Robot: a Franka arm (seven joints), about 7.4 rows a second.
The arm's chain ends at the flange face. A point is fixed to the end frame.
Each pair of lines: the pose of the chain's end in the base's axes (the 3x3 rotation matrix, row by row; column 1 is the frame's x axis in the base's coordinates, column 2 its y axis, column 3 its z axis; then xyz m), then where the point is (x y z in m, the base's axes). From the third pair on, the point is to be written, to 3 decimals.
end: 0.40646 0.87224 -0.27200; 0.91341 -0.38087 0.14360; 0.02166 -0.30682 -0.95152; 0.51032 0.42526 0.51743
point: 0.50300 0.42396 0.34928
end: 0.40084 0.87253 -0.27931; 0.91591 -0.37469 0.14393; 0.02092 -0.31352 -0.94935; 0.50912 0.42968 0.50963
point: 0.50068 0.42870 0.34153
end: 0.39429 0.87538 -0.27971; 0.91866 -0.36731 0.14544; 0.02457 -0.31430 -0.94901; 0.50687 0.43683 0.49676
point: 0.499 0.436 0.329
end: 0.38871 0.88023 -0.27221; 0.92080 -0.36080 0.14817; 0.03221 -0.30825 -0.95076; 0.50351 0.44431 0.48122
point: 0.497 0.445 0.313
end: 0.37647 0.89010 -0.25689; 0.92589 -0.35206 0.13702; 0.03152 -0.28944 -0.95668; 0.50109 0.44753 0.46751
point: 0.497 0.446 0.299
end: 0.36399 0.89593 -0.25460; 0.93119 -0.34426 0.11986; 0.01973 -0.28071 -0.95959; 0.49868 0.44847 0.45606
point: 0.496 0.445 0.288
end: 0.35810 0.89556 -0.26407; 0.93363 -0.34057 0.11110; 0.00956 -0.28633 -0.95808; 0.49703 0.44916 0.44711
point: 0.492 0.444 0.279
